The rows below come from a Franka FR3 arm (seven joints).
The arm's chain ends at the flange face. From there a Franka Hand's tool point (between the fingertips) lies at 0.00 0.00 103.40 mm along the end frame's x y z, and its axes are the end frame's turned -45 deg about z.
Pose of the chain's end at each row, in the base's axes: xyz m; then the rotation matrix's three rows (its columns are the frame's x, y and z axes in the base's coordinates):
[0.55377 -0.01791 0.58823], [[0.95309 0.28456 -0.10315], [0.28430 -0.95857 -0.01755], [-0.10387 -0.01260 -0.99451]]
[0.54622 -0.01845 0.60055], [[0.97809 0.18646 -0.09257], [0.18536 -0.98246 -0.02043], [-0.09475 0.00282 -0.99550]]
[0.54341 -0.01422 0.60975], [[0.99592 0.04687 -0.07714], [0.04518 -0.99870 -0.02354], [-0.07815 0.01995 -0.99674]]
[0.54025 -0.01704 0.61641], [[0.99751 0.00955 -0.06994], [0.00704 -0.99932 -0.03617], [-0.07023 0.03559 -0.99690]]
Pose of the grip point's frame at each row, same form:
[0.54310 -0.01972 0.48540], [[0.47272 0.87515 -0.10315], [0.87884 -0.47678 -0.01755], [-0.06454 -0.08236 -0.99451]]
[0.53665 -0.02056 0.49762], [[0.55977 0.82346 -0.09257], [0.82577 -0.56363 -0.02043], [-0.06899 -0.06500 -0.99550]]
[0.53543 -0.01665 0.50669], [[0.67108 0.73736 -0.07714], [0.73813 -0.67424 -0.02354], [-0.06937 -0.04115 -0.99674]]
[0.53302 -0.02078 0.51333], [[0.69859 0.71210 -0.06994], [0.71160 -0.70165 -0.03617], [-0.07483 -0.02449 -0.99690]]

